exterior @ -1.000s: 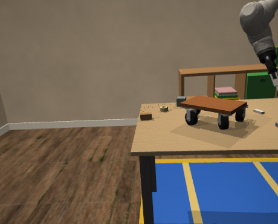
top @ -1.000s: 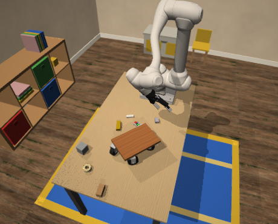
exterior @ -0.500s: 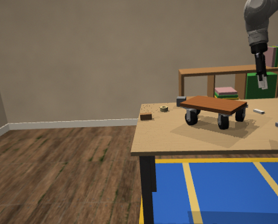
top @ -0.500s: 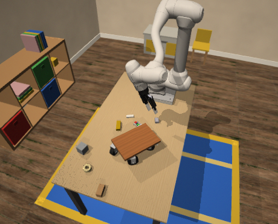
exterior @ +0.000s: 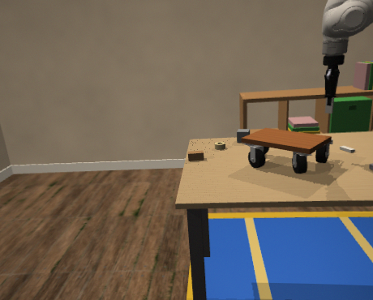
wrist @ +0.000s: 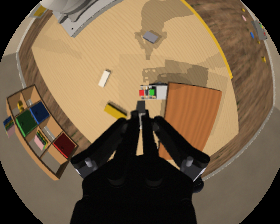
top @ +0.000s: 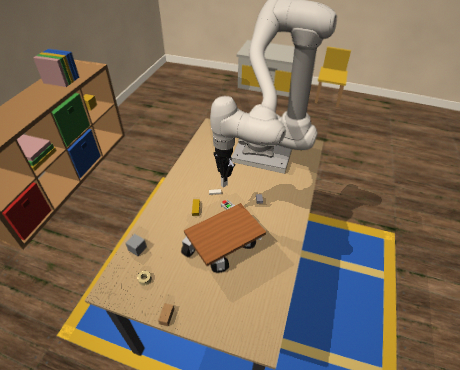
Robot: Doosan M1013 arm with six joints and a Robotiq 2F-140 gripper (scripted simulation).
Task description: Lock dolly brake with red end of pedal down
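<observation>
My hand is 1 cm short of the brake pedal, 1 cm to the right of it and 16 cm above it. The rest, counted from my hand: white bar: 13 cm behind, 8 cm to the right, 23 cm below; then small grey block: 13 cm behind, 16 cm to the left, 23 cm below; then yellow block: 15 cm to the right, 23 cm below.
</observation>
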